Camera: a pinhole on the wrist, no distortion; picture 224 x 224 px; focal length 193.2 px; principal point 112.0 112.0 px. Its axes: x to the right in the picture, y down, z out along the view. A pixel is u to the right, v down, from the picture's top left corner.
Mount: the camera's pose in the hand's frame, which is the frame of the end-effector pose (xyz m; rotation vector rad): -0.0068 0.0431 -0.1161 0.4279 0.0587 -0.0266
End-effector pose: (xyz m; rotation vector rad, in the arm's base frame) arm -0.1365 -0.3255 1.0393 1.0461 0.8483 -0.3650
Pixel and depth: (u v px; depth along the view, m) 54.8 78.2 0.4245
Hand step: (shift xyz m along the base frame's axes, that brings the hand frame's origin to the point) -0.0909 -0.3233 0.0223
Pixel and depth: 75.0 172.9 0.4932
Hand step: 0.1189 -0.3670 0.1344
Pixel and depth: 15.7 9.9 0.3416
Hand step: -0.2145 -0.2578 -0.0019
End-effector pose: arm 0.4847 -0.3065 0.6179 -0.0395 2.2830 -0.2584
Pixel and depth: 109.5 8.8 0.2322
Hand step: 0.0250 -0.1698 0.0069
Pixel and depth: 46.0 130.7 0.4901
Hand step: 0.3589 -0.1583 -0.0997
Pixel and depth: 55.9 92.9 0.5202
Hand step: 0.3329 -0.2578 -0.0803
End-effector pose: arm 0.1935 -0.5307 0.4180 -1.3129 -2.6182 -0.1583
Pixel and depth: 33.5 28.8 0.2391
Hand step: -0.0724 -0.1511 -0.0853
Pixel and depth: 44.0 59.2 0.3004
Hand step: -0.0837 -0.1463 -0.1495
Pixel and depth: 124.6 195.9 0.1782
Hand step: 0.0111 0.0511 -0.0709
